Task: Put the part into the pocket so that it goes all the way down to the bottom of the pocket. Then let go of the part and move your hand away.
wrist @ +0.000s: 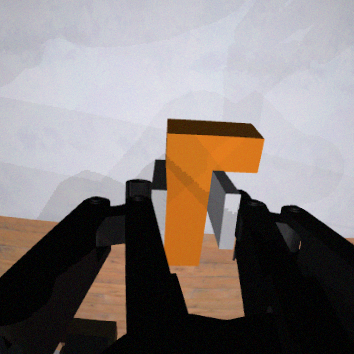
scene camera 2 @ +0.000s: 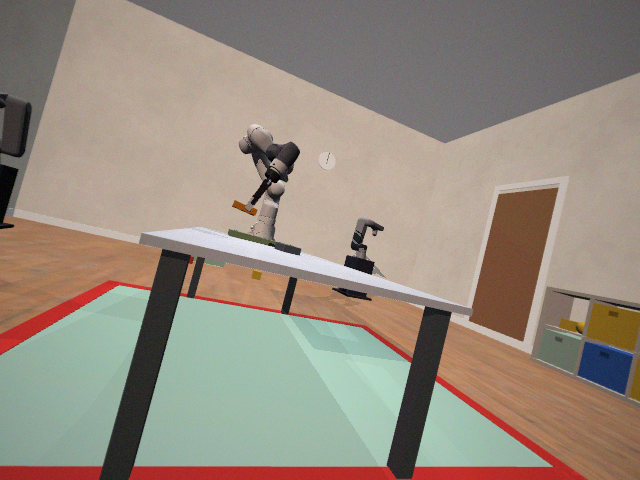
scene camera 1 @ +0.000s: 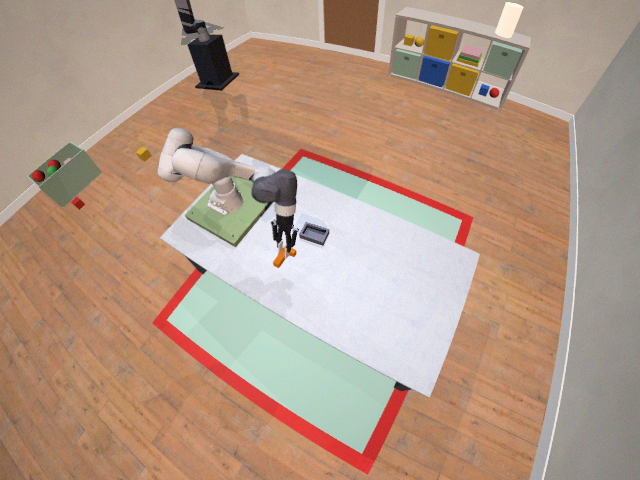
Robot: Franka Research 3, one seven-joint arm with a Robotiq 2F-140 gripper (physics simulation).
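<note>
The part is an orange L-shaped block [scene camera 1: 279,257] [scene camera 2: 244,207] [wrist: 187,200]. My gripper [scene camera 1: 283,250] [scene camera 2: 250,206] [wrist: 185,180] is shut on its long leg and holds it up in the air, well above the table top. In the wrist view the short leg points right at the far end, beyond the right finger pad. The pocket is in a small dark grey tray-like block [scene camera 1: 314,240] [scene camera 2: 287,249] on the table, to the right of the gripper in scene camera 1. The pocket does not show in the wrist view.
The white table [scene camera 1: 372,279] [scene camera 2: 330,268] bears the green base plate [scene camera 1: 227,235] [scene camera 2: 242,236] of my arm, left of the pocket block. A second robot on a black stand [scene camera 1: 210,60] [scene camera 2: 358,264] and a shelf unit [scene camera 1: 460,21] stand away from the table.
</note>
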